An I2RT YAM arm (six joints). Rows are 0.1 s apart.
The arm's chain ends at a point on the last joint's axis. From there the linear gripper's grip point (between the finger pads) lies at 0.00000 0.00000 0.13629 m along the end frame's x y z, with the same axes.
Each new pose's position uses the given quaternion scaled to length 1; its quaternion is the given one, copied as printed.
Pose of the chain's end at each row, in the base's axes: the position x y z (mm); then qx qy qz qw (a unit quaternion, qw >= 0):
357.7 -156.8 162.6 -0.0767 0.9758 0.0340 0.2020
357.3 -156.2 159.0 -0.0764 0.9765 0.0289 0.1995
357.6 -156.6 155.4 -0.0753 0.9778 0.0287 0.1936
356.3 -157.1 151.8 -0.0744 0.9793 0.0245 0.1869
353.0 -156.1 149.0 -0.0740 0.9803 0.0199 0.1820
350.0 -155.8 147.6 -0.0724 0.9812 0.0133 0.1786
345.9 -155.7 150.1 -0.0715 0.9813 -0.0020 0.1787
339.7 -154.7 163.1 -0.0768 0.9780 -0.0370 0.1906
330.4 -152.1 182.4 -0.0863 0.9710 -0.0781 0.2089
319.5 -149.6 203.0 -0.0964 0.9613 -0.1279 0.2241
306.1 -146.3 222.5 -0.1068 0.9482 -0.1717 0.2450
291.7 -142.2 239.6 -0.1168 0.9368 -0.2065 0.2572
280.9 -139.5 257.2 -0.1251 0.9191 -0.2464 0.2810
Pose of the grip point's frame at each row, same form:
410.7 -143.5 37.7 -0.0767 0.9758 0.0340 0.2020
409.8 -144.4 33.8 -0.0764 0.9765 0.0289 0.1995
408.6 -145.0 29.6 -0.0753 0.9778 0.0287 0.1936
405.7 -146.8 25.2 -0.0744 0.9793 0.0245 0.1869
401.2 -147.1 21.8 -0.0740 0.9803 0.0199 0.1820
397.5 -148.7 20.1 -0.0724 0.9812 0.0133 0.1786
393.7 -152.8 22.5 -0.0715 0.9813 -0.0020 0.1787
391.3 -160.6 37.1 -0.0768 0.9780 -0.0370 0.1906
387.5 -167.9 59.7 -0.0863 0.9710 -0.0781 0.2089
381.6 -177.2 84.9 -0.0964 0.9613 -0.1279 0.2241
374.4 -183.5 110.6 -0.1068 0.9482 -0.1717 0.2450
363.9 -186.7 133.0 -0.1168 0.9368 -0.2065 0.2572
359.7 -191.6 159.0 -0.1251 0.9191 -0.2464 0.2810

